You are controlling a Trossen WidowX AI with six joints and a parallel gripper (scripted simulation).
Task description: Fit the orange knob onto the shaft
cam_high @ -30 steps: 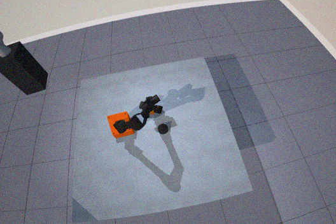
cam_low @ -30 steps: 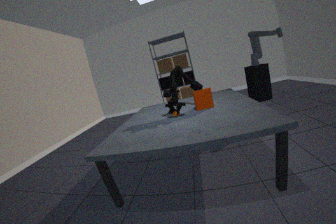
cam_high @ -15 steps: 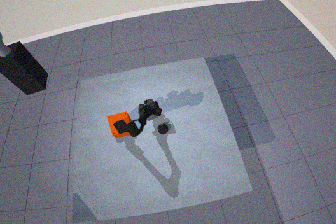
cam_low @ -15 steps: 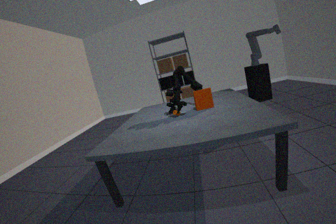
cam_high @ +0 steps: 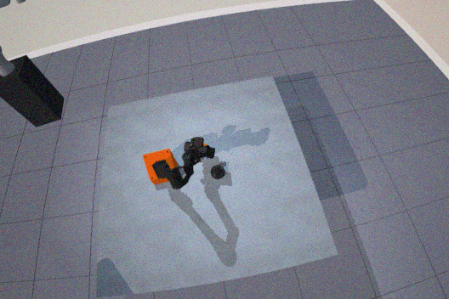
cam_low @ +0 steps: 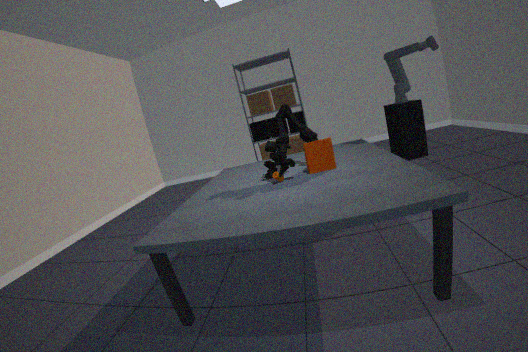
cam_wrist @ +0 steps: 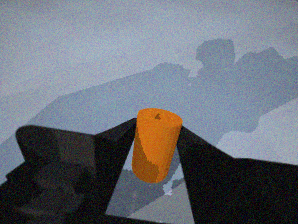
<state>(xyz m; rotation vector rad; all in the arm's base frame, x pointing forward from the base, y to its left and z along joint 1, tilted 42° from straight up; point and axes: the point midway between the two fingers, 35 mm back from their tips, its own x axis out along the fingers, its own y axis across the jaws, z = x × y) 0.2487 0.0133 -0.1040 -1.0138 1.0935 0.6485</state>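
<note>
Right now the dark round pedestal is 18 cm to the right of my gripper tip, 4 cm ahead of it and 1 cm below it. Round my gripper tip: orange knob: 1 cm to the right, 1 cm behind.
</note>
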